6 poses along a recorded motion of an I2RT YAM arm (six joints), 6.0 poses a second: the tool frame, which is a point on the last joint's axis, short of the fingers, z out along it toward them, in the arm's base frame.
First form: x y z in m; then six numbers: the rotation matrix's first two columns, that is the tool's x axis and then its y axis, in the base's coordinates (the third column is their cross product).
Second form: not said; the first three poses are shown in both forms.
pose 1, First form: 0.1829 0.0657 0.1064 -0.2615 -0.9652 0.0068 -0.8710 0.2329 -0.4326
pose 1, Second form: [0.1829 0.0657 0.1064], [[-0.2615 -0.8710 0.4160], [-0.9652 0.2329 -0.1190], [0.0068 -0.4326 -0.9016]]
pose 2, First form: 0.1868 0.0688 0.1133 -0.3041 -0.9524 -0.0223 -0.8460 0.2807 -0.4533
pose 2, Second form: [0.1868 0.0688 0.1133], [[-0.3041 -0.8460 0.4380], [-0.9524 0.2807 -0.1190], [-0.0223 -0.4533 -0.8911]]
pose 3, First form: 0.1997 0.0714 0.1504 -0.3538 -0.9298 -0.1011 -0.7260 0.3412 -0.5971
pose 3, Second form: [0.1997 0.0714 0.1504], [[-0.3538 -0.7260 0.5897], [-0.9298 0.3412 -0.1379], [-0.1011 -0.5971 -0.7958]]
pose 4, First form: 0.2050 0.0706 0.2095 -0.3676 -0.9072 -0.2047 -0.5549 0.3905 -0.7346
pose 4, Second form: [0.2050 0.0706 0.2095], [[-0.3676 -0.5549 0.7464], [-0.9072 0.3905 -0.1565], [-0.2047 -0.7346 -0.6470]]
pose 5, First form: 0.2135 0.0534 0.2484 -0.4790 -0.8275 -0.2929 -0.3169 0.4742 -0.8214
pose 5, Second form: [0.2135 0.0534 0.2484], [[-0.4790 -0.3169 0.8186], [-0.8275 0.4742 -0.3006], [-0.2929 -0.8214 -0.4894]]
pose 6, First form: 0.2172 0.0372 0.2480 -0.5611 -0.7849 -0.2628 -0.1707 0.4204 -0.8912
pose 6, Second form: [0.2172 0.0372 0.2480], [[-0.5611 -0.1707 0.8100], [-0.7849 0.4204 -0.4552], [-0.2628 -0.8912 -0.3699]]
